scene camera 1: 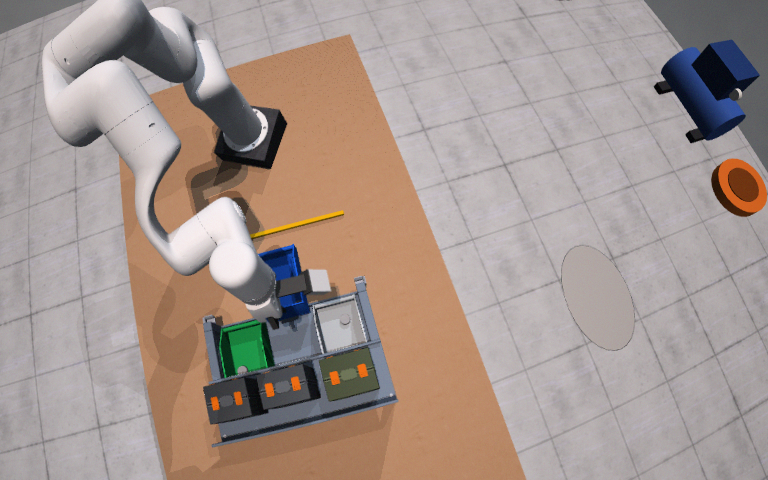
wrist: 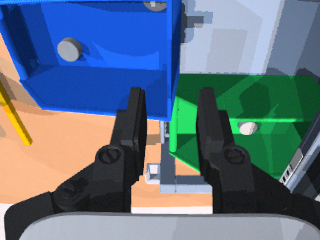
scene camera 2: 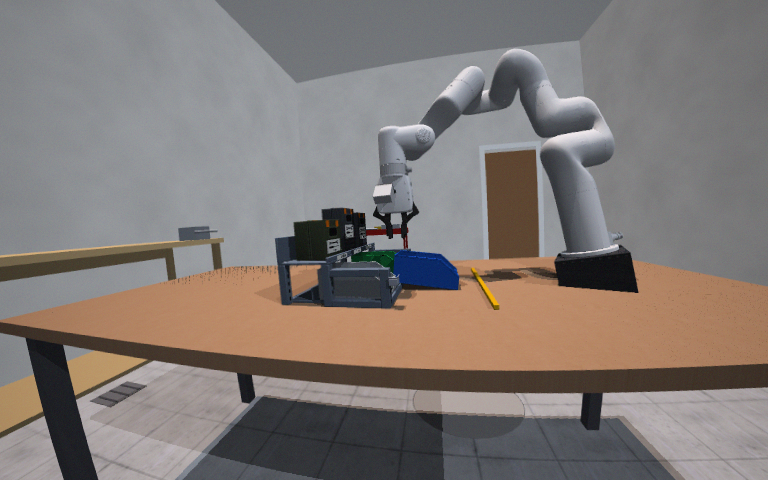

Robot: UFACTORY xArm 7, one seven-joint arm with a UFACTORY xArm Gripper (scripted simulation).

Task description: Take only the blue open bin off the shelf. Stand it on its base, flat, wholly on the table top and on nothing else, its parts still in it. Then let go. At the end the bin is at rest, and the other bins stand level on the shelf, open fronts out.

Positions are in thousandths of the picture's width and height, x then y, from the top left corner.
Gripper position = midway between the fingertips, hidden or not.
In view: the gripper (scene camera 1: 361, 634), a blue open bin (scene camera 2: 544, 559), a green bin (scene camera 1: 321, 722) and a grey bin (scene camera 1: 434, 699).
The blue open bin is seen too in scene camera 1 (scene camera 1: 365, 543) and in the wrist view (wrist: 370, 215). The gripper shows as well in the wrist view (wrist: 536, 444) and in scene camera 2 (scene camera 2: 518, 497). The wrist view does not show the grey bin: it is out of frame.
